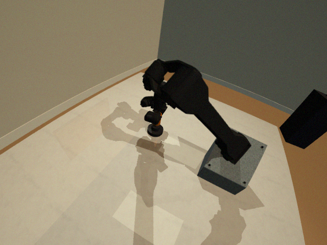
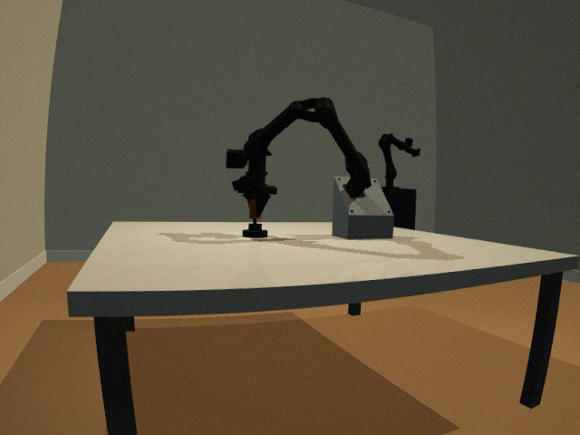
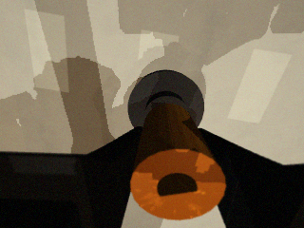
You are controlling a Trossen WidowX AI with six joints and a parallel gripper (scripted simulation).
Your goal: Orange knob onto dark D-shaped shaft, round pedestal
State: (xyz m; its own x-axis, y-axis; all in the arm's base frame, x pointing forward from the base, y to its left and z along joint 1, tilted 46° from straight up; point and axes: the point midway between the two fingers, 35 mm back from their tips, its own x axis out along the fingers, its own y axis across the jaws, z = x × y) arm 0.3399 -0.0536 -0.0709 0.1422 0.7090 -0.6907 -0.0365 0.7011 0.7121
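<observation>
My gripper tip is now 2 cm below the orange knob. Also, from my gripper tip: pedestal (4 cm below).
</observation>
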